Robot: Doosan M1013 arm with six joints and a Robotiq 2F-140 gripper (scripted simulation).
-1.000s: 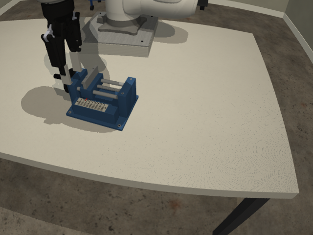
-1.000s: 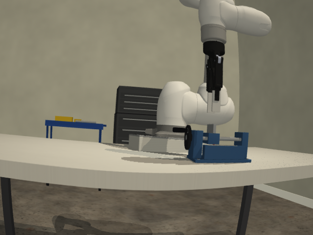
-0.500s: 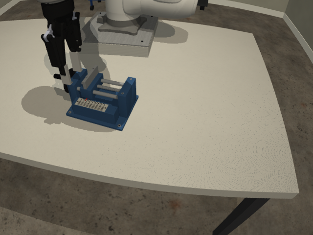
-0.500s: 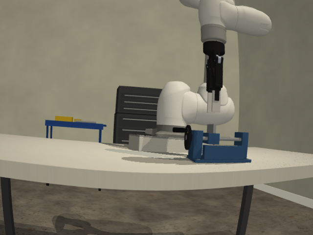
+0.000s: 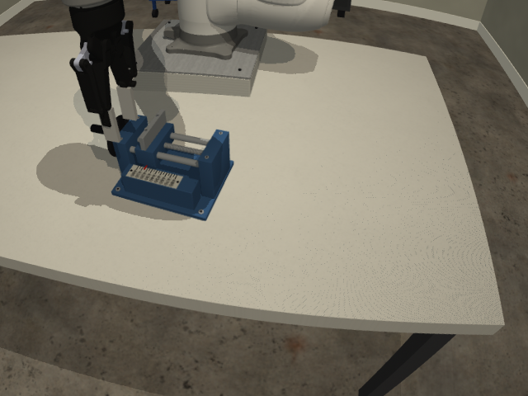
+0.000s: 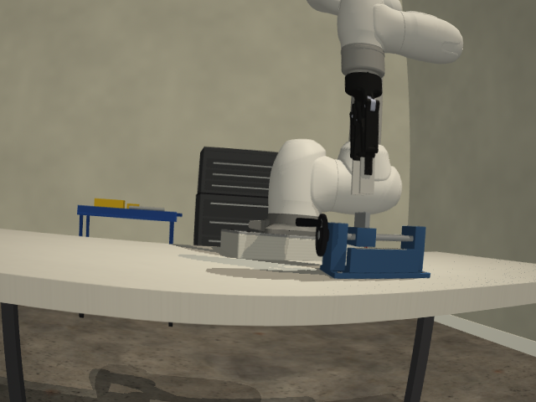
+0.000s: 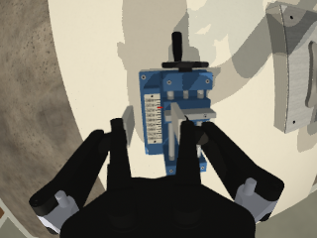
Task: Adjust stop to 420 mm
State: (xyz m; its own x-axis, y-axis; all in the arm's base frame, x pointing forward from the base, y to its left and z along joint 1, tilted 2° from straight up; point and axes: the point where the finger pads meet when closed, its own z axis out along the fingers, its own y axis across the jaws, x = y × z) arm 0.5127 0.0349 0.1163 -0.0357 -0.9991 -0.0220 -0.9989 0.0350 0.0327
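Now: the black handwheel 90 mm below my hand, 80 mm to the right of it and 50 mm behind it. From my hand the other things lie so: stop block: 100 mm below, 50 mm behind, 20 mm to the left.
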